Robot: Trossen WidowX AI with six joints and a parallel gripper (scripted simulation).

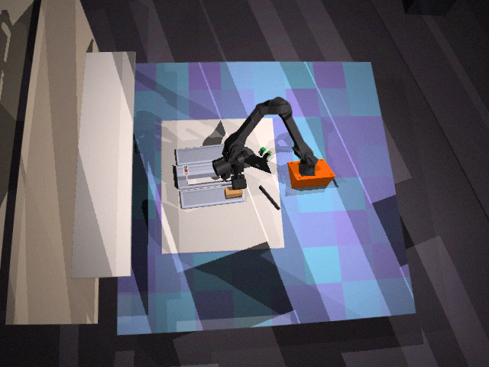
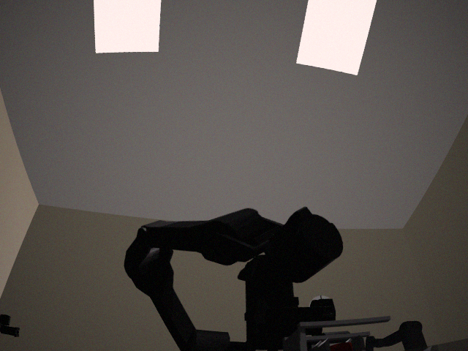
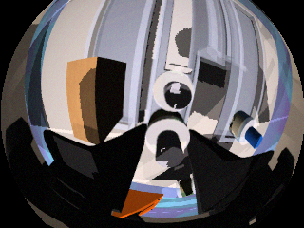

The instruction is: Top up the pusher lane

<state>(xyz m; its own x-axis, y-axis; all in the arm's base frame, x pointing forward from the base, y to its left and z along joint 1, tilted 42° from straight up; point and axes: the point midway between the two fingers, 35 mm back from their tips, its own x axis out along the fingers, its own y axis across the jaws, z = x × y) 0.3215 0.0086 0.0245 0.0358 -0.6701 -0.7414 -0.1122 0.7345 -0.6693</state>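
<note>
Now: gripper tip 10 mm short of the brown box, 80 mm to the right of it and 20 mm above it. From my gripper tip the other things lie so: black rod 150 mm behind, 100 mm to the left, 50 mm below.
</note>
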